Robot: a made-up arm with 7 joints. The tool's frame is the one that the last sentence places.
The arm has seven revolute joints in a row. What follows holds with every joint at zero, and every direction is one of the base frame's.
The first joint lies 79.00 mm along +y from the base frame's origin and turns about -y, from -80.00 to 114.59 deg.
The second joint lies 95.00 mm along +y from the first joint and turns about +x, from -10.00 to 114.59 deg.
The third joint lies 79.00 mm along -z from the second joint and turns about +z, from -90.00 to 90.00 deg.
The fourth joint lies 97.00 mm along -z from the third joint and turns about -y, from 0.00 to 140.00 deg.
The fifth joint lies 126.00 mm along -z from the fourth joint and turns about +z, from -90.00 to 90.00 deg.
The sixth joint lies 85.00 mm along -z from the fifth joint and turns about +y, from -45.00 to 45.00 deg.
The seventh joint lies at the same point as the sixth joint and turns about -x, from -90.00 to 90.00 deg.
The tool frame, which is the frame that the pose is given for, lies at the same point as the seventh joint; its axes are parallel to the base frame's.
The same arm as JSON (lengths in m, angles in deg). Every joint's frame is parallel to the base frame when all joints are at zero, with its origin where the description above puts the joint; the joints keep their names.
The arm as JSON. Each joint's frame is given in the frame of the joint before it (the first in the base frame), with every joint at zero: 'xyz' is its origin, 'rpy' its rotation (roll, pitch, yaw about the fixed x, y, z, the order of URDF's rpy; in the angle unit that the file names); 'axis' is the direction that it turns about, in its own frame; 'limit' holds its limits. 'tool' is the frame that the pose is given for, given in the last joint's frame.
{
  "units": {
    "length": "m",
    "angle": "deg"
  },
  "joints": [
    {
      "name": "joint 1",
      "type": "revolute",
      "origin": {
        "xyz": [
          0.0,
          0.079,
          0.0
        ],
        "rpy": [
          0.0,
          0.0,
          0.0
        ]
      },
      "axis": "-y",
      "limit": {
        "lower": -80.0,
        "upper": 114.59
      }
    },
    {
      "name": "joint 2",
      "type": "revolute",
      "origin": {
        "xyz": [
          0.0,
          0.095,
          0.0
        ],
        "rpy": [
          0.0,
          0.0,
          0.0
        ]
      },
      "axis": "+x",
      "limit": {
        "lower": -10.0,
        "upper": 114.59
      }
    },
    {
      "name": "joint 3",
      "type": "revolute",
      "origin": {
        "xyz": [
          0.0,
          0.0,
          -0.079
        ],
        "rpy": [
          0.0,
          0.0,
          0.0
        ]
      },
      "axis": "+z",
      "limit": {
        "lower": -90.0,
        "upper": 90.0
      }
    },
    {
      "name": "joint 4",
      "type": "revolute",
      "origin": {
        "xyz": [
          0.0,
          0.0,
          -0.097
        ],
        "rpy": [
          0.0,
          0.0,
          0.0
        ]
      },
      "axis": "-y",
      "limit": {
        "lower": 0.0,
        "upper": 140.0
      }
    },
    {
      "name": "joint 5",
      "type": "revolute",
      "origin": {
        "xyz": [
          0.0,
          0.0,
          -0.126
        ],
        "rpy": [
          0.0,
          0.0,
          0.0
        ]
      },
      "axis": "+z",
      "limit": {
        "lower": -90.0,
        "upper": 90.0
      }
    },
    {
      "name": "joint 6",
      "type": "revolute",
      "origin": {
        "xyz": [
          0.0,
          0.0,
          -0.085
        ],
        "rpy": [
          0.0,
          0.0,
          0.0
        ]
      },
      "axis": "+y",
      "limit": {
        "lower": -45.0,
        "upper": 45.0
      }
    },
    {
      "name": "joint 7",
      "type": "revolute",
      "origin": {
        "xyz": [
          0.0,
          0.0,
          0.0
        ],
        "rpy": [
          0.0,
          0.0,
          0.0
        ]
      },
      "axis": "-x",
      "limit": {
        "lower": -90.0,
        "upper": 90.0
      }
    }
  ],
  "tool": {
    "origin": {
      "xyz": [
        0.0,
        0.0,
        0.0
      ],
      "rpy": [
        0.0,
        0.0,
        0.0
      ]
    }
  }
}

